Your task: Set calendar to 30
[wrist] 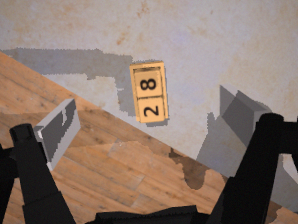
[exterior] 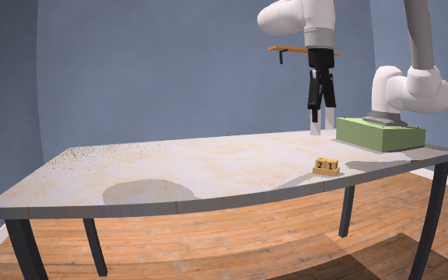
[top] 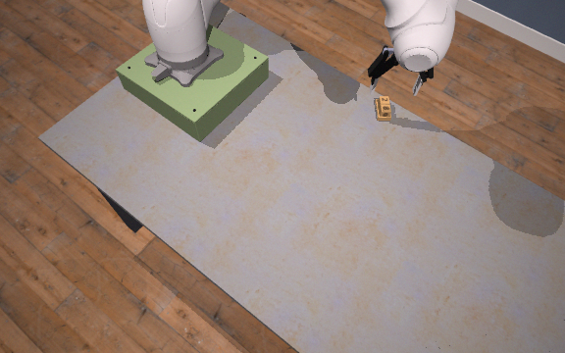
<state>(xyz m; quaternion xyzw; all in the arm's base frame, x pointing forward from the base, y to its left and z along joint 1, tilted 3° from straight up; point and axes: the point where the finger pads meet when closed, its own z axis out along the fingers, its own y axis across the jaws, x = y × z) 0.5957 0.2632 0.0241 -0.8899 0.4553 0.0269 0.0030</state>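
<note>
The wooden cube lies 11 cm below my hand. The rest, counted from my hand: wooden calendar tray: 12 cm below, 1 cm to the left, 1 cm behind.
</note>
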